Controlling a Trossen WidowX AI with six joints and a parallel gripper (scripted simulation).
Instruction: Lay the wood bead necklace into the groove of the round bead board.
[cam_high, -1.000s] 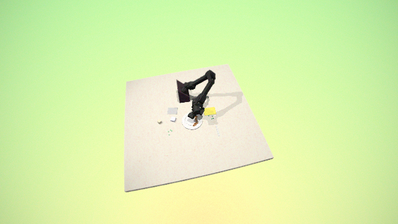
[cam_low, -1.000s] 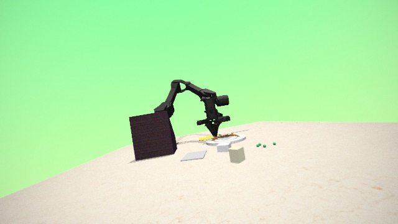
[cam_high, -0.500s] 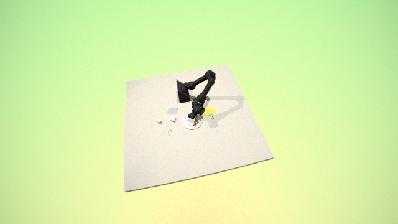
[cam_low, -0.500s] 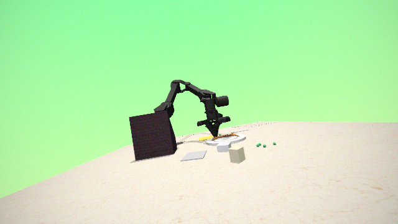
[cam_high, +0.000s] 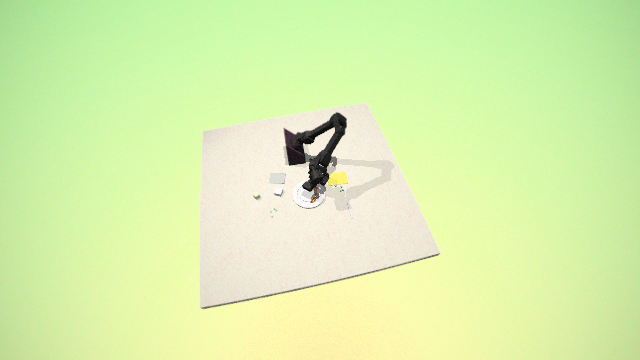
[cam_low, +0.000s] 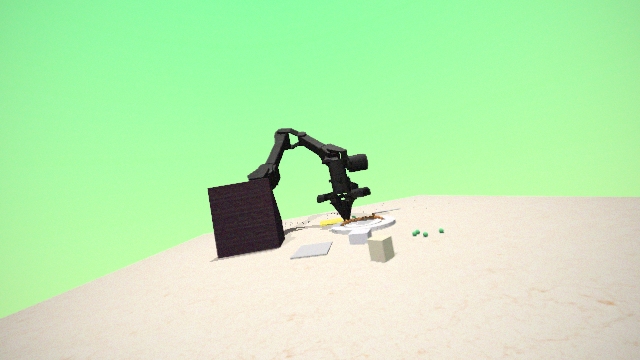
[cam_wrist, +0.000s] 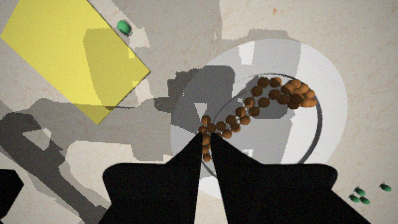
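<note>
My gripper tip is now 50 mm to the left of the round white bead board, 40 mm short of it and 10 mm above it. Also, from my gripper tip: thin white strip 190 mm ahead, 180 mm to the left, 20 mm below; then yellow card 150 mm to the left, 50 mm behind, 20 mm below; then grey flat plate 230 mm to the right, 120 mm behind, 20 mm below.
</note>
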